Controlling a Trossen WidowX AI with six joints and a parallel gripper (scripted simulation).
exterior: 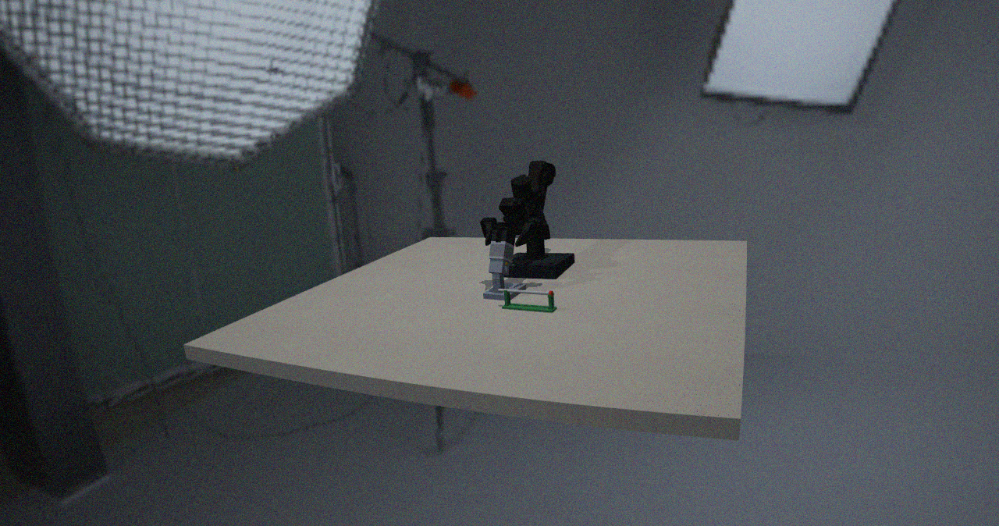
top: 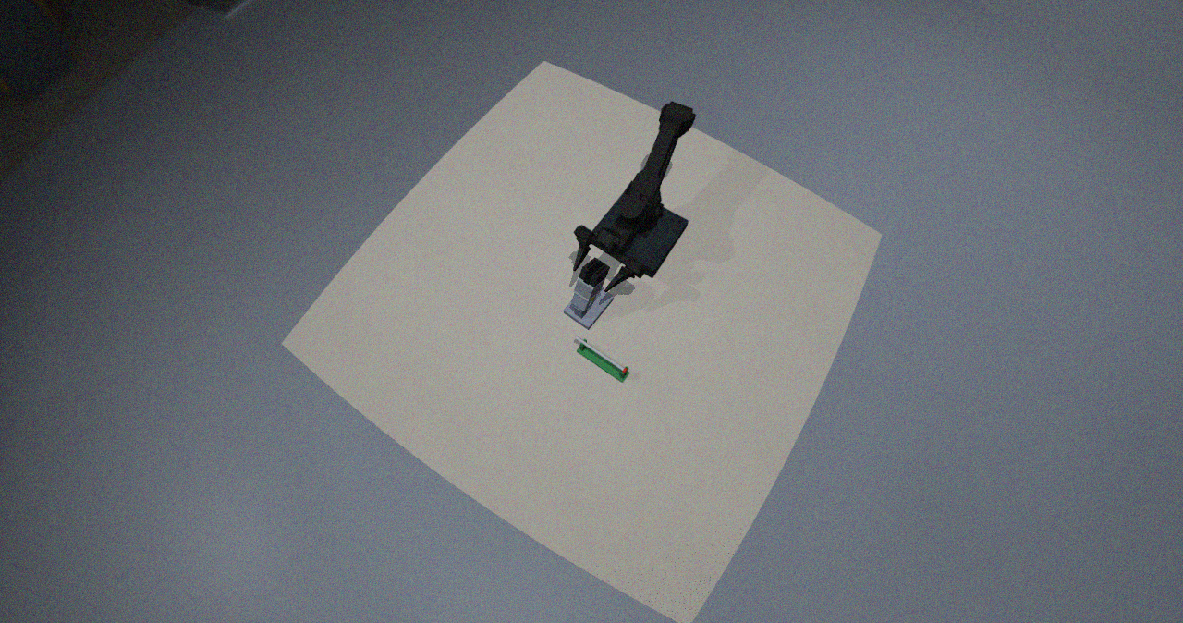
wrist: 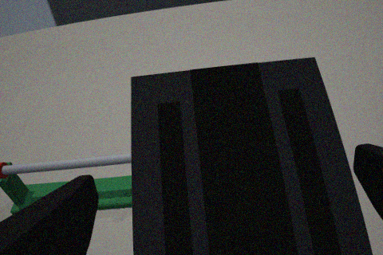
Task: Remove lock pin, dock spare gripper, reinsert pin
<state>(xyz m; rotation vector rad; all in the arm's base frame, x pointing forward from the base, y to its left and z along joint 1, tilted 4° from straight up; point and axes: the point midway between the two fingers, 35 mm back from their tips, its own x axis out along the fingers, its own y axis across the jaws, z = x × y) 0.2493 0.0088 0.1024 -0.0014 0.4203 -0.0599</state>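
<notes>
My gripper tip is 2 cm above the spare gripper. Also, from my gripper tip: green rack 11 cm ahead, 11 cm to the left, 12 cm below; grey mount 1 cm ahead, 9 cm below.
</notes>
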